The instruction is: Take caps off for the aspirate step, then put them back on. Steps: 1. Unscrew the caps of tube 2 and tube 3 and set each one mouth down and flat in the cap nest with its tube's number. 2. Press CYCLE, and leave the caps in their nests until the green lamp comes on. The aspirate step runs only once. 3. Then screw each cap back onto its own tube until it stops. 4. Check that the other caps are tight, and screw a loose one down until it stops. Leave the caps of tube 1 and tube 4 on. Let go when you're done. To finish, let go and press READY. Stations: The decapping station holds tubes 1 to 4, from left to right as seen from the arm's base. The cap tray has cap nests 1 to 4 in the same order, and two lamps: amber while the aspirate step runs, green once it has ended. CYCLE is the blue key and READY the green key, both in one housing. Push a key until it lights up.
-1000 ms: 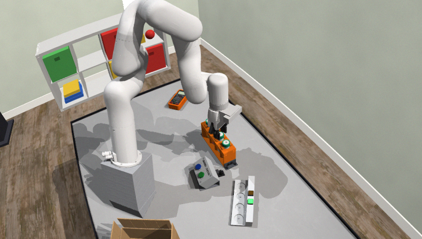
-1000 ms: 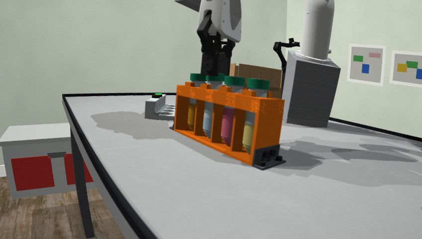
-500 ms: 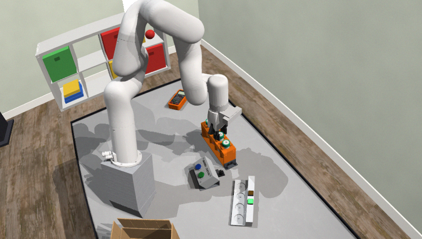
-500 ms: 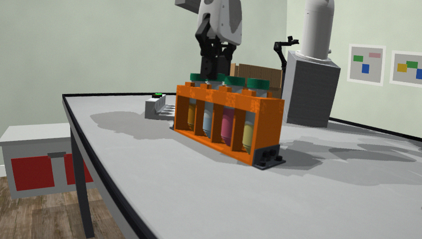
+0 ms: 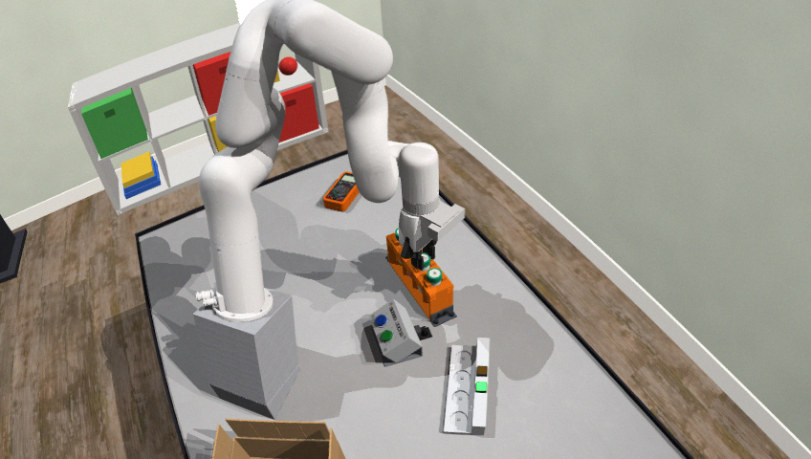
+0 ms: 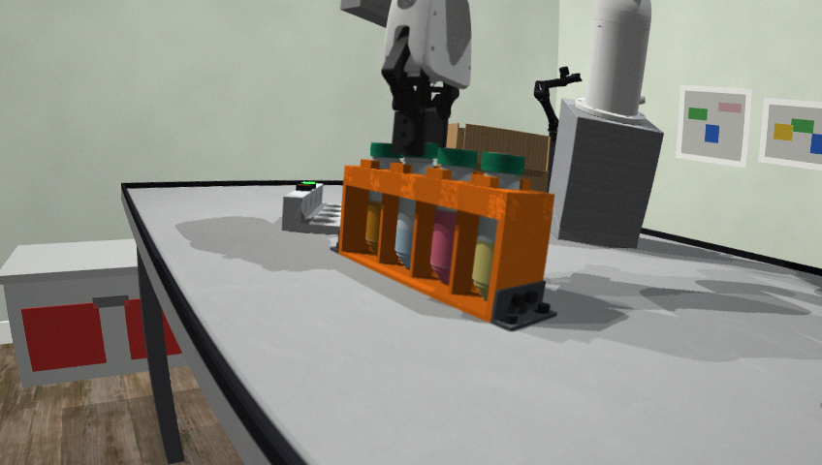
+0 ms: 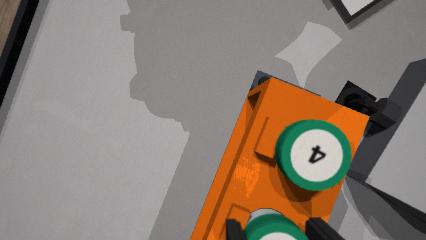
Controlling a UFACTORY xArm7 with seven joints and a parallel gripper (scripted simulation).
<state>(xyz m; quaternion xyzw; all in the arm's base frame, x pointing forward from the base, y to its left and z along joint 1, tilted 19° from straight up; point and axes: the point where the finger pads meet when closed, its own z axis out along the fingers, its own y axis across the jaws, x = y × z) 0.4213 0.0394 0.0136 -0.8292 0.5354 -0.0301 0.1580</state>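
Now: hand 1 cm above the cap 3. Also, from my hand: cap 4: 5 cm to the right, 2 cm below; tube 3 threaded neck: 2 cm below; cap 2: 5 cm to the left, 2 cm below.
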